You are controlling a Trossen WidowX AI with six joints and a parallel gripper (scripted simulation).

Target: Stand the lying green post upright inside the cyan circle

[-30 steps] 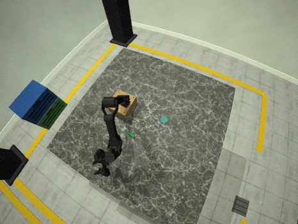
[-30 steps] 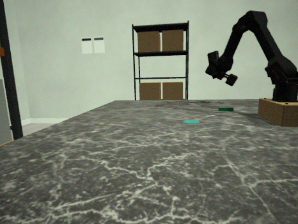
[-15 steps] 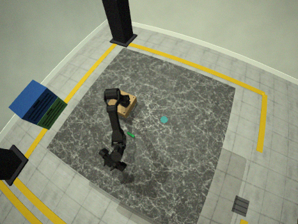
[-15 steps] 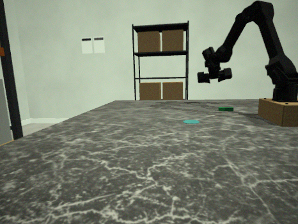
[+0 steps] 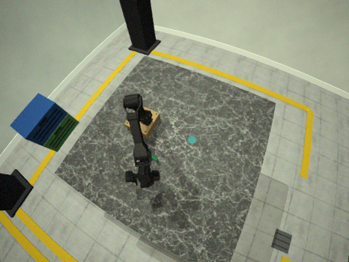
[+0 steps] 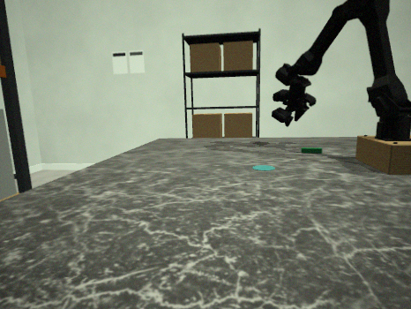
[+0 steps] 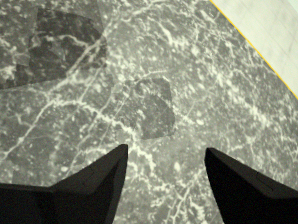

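Now: hand 17 cm to the right of the green post, 11 cm above it and 4 cm past it. Also, from my hand: cyan circle: 40 cm to the left, 13 cm ahead, 12 cm below.
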